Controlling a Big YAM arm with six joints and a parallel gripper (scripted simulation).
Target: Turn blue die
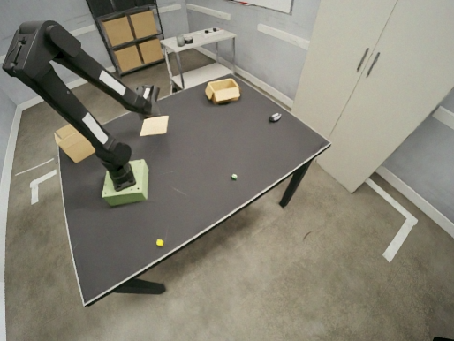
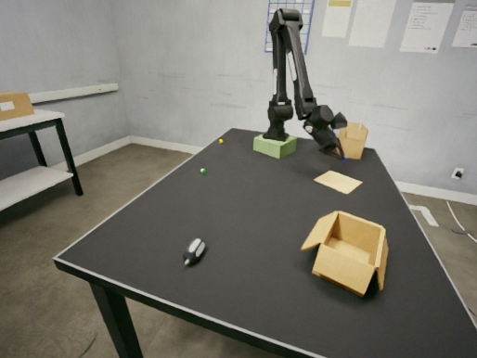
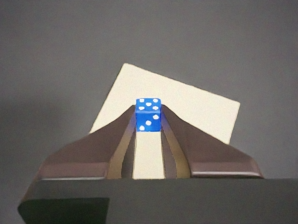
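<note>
My gripper is now 10 mm short of the tan mat, 10 mm to the right of it and 100 mm above it. From my hand the other things lie so: blue die right at my hand; cardboard box 380 mm behind, 40 mm to the left, 40 mm below; green die 200 mm ahead, 510 mm to the right, 90 mm below.
</note>
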